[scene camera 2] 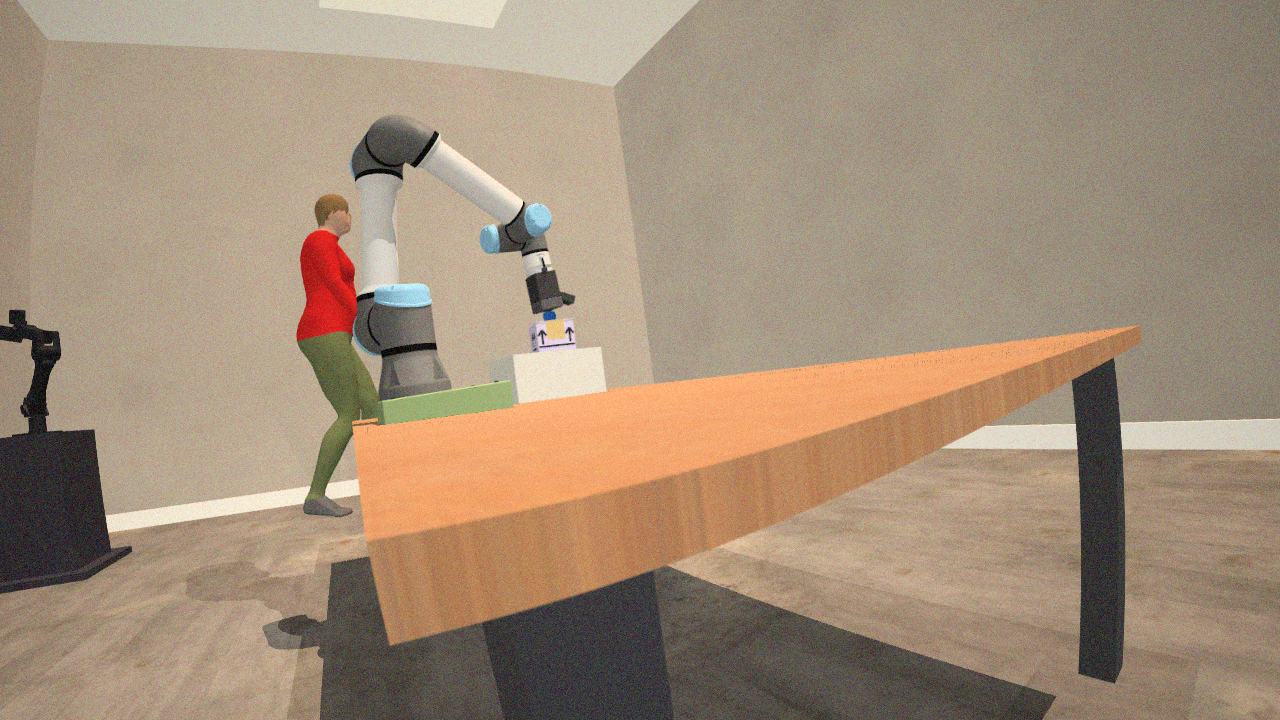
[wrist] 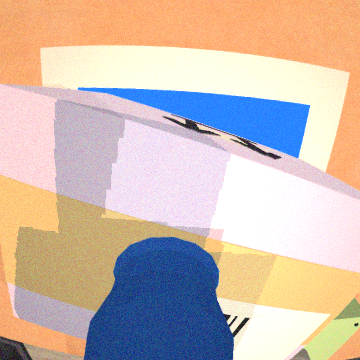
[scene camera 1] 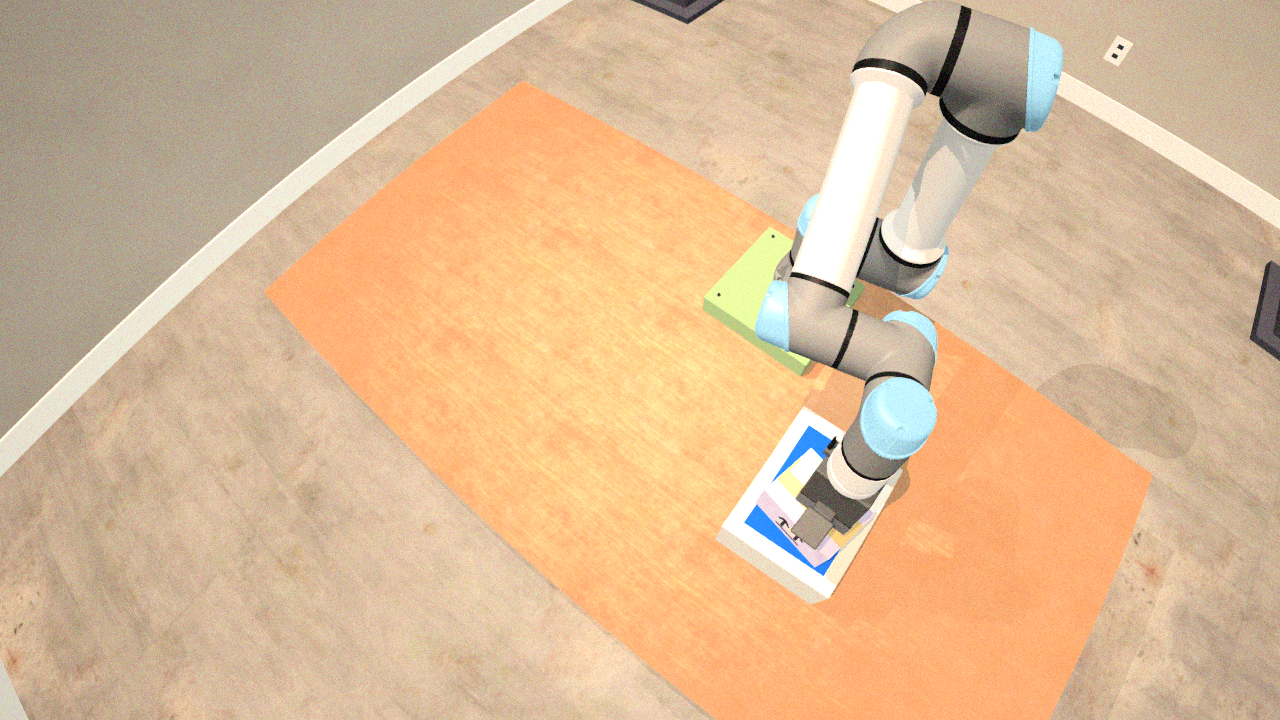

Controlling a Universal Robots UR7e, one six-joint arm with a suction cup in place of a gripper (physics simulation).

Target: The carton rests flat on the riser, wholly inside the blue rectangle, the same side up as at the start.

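Frame: origin at the arm's base, x back, y right, z up, level; metres.
Seen in the pictures: hand, tool point: point(wrist: 164, 253); arm's base, link origin: point(scene camera 2: 415, 395).
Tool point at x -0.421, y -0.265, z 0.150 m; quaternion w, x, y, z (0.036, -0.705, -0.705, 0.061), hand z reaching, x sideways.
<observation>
Offsets run from my tool point to a thing's top centre. Level surfaces: height alone.
The carton @[dx +0.009, dy +0.010, dz +0.008 m] point(scene camera 1: 776, 501) point(scene camera 2: 554, 335) point(wrist: 165, 170), lilac with a yellow band, sits flat on the white riser @[dx +0.041, dy +0.014, dz -0.076 m] point(scene camera 1: 769, 564) point(scene camera 2: 563, 371) point(wrist: 200, 65). Its side arrows point up in scene camera 2. It is turned relative to the blue rectangle @[dx +0.041, dy +0.014, dz -0.076 m] point(scene camera 1: 812, 438) point(wrist: 270, 120); blue shows on its left and lower sides in scene camera 1. Its right corner is close to the blue's edge, and I cannot tell whether all of it is inside. My blue suction cup point(scene camera 2: 549, 315) point(wrist: 167, 255) is at the carton's top, with suction released. The tool hides the cup in scene camera 1.
The riser stands on the orange table @[dz -0.196 m] point(scene camera 1: 501, 295) point(scene camera 2: 680, 447). A green block point(scene camera 1: 742, 286) point(scene camera 2: 447, 402) lies at the arm's base. A person in red point(scene camera 2: 326, 286) stands behind the arm. Another dark arm stands on a black pedestal point(scene camera 2: 53, 492) at the left.
</observation>
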